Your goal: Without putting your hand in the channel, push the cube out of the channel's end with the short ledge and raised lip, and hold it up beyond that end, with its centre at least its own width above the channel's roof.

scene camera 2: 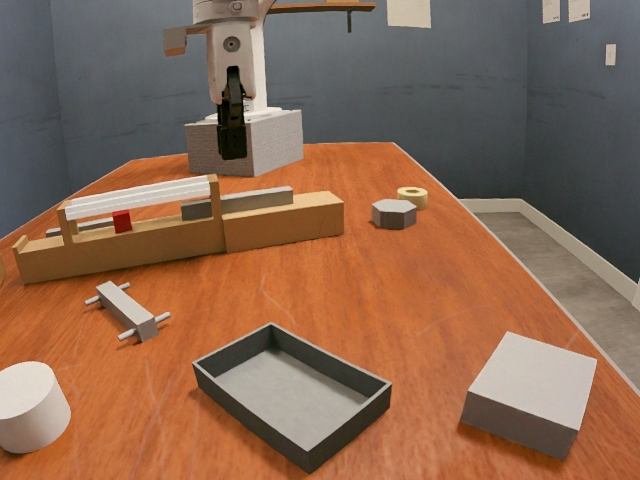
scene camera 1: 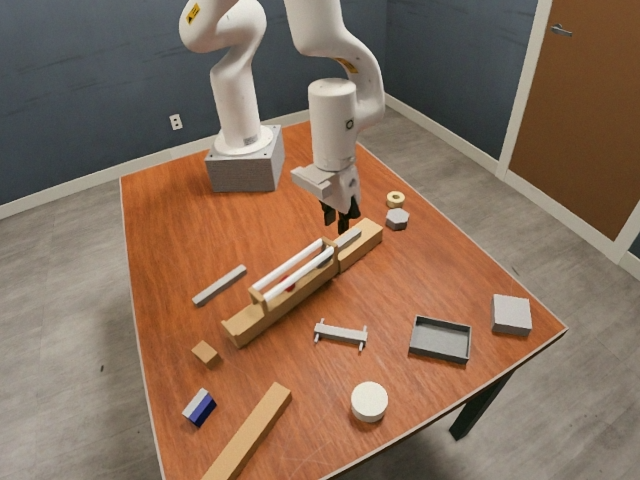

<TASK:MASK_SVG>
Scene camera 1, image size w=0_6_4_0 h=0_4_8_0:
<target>my gripper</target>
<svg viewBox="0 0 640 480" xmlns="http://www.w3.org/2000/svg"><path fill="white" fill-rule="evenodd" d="M354 164L349 165L338 174L327 179L327 181L332 183L332 195L324 200L317 197L324 212L324 225L326 227L336 221L336 210L338 211L339 220L337 221L339 235L349 229L349 219L357 219L361 216L358 208L361 202L360 181L357 167Z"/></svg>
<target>grey tray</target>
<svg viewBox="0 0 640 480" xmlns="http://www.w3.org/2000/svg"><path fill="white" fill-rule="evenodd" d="M415 316L409 353L463 365L467 364L470 355L472 326L420 315Z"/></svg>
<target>grey bar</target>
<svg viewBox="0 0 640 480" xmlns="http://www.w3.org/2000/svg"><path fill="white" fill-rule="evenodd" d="M247 269L241 264L192 298L193 303L199 309L247 275Z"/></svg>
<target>blue-white block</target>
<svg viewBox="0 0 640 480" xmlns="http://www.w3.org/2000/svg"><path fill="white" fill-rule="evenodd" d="M201 388L182 412L187 420L199 428L217 406L209 392Z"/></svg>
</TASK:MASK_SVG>
